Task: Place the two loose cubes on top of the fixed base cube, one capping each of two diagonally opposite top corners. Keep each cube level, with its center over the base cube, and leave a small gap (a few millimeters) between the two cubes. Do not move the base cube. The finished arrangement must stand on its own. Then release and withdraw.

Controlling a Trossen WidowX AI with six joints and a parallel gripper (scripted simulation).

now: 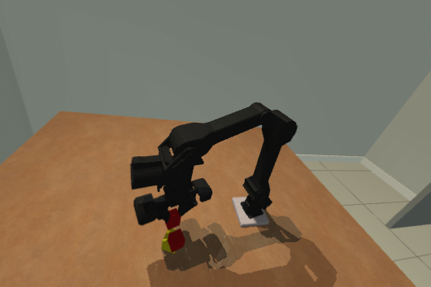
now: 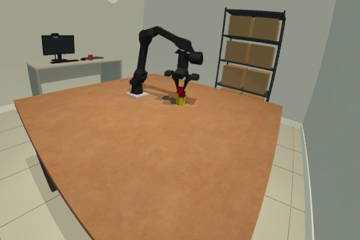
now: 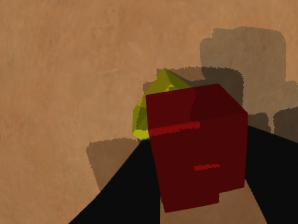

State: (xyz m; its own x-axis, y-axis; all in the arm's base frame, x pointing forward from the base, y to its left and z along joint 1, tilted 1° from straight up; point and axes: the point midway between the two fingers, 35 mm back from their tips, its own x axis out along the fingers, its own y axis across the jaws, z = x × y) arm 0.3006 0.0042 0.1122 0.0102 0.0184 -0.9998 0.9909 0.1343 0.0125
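My gripper tip is 7 cm above the yellow base cube and 2 cm to the right of it.
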